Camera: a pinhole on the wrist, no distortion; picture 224 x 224 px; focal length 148.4 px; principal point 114.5 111.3 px. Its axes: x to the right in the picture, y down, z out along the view. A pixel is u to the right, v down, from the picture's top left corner.
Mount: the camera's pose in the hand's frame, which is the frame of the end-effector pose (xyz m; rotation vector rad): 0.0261 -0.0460 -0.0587 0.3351 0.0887 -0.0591
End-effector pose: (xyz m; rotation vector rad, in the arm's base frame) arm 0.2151 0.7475 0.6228 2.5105 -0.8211 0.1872
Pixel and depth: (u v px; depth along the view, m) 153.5 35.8 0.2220
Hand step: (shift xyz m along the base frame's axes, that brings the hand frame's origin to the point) 0.2070 0.0587 -0.1616
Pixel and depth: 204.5 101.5 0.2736
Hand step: 0.2613 -0.0837 -0.1620
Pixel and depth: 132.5 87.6 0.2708
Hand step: 0.1625 -0.0030 -0.2074
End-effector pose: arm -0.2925 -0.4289 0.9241 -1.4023 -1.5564 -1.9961
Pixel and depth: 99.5 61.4 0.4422
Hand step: -0.0633 0.3998 -0.2084
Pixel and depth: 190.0 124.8 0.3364
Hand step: -0.0743 0.3449 0.0862
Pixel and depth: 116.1 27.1 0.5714
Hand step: -0.1999 0.5509 -0.3013
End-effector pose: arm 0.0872 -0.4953 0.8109 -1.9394 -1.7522 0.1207
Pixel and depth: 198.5 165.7 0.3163
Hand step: -0.1101 0.3076 -0.1378
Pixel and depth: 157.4 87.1 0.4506
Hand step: -0.3455 0.2865 -0.1168
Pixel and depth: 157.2 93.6 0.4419
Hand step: -0.3250 0.2834 -0.1262
